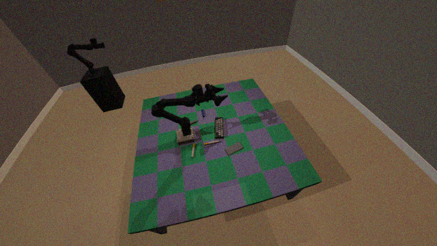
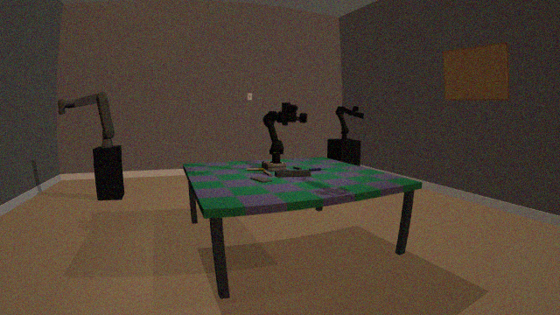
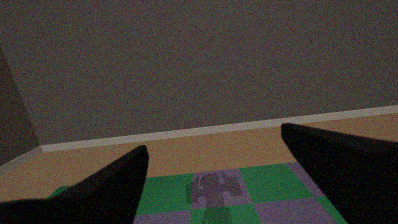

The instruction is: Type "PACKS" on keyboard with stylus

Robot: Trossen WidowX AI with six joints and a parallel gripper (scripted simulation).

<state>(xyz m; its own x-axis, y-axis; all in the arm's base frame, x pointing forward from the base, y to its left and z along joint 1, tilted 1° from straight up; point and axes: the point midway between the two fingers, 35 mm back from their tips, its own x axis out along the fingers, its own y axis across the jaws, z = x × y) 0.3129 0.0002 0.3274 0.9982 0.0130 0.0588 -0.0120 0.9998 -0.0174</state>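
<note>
Now: gripper tip 17 cm past the stylus, 25 cm to the right of it and 36 cm above it. Round my gripper tip: flat grey piece: 1 cm behind, 24 cm to the right, 37 cm below.
</note>
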